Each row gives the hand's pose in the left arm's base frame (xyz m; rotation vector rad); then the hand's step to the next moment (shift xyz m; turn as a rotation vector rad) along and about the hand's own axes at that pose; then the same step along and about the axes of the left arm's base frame.
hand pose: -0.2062 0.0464 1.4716 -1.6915 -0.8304 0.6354
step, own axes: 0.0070 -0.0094 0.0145 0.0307 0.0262 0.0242
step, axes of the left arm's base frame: -0.0087 0.0156 0.0053 0.0057 0.0344 -0.0316
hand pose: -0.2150 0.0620 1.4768 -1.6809 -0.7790 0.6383
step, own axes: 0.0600 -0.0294 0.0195 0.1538 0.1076 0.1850
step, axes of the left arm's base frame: 0.0185 0.0630 0.0230 -0.0234 0.2152 -0.1504
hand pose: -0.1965 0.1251 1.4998 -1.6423 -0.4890 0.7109
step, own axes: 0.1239 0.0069 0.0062 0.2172 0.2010 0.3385
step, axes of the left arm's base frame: 0.0848 0.0857 -0.0298 -0.0895 0.3501 -0.2675
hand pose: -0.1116 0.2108 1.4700 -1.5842 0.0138 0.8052
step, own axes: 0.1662 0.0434 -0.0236 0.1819 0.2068 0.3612
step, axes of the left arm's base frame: 0.1168 0.0427 -0.1208 -0.1296 0.3535 -0.2541
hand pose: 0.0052 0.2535 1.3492 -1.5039 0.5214 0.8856
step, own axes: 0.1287 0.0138 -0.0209 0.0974 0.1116 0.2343
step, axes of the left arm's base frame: 0.0717 0.0003 -0.1098 -0.0792 0.2290 -0.1347
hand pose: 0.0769 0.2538 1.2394 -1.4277 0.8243 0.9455
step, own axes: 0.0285 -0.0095 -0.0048 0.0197 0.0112 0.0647
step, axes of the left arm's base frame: 0.0210 -0.0030 -0.0218 -0.0072 0.0644 -0.0223
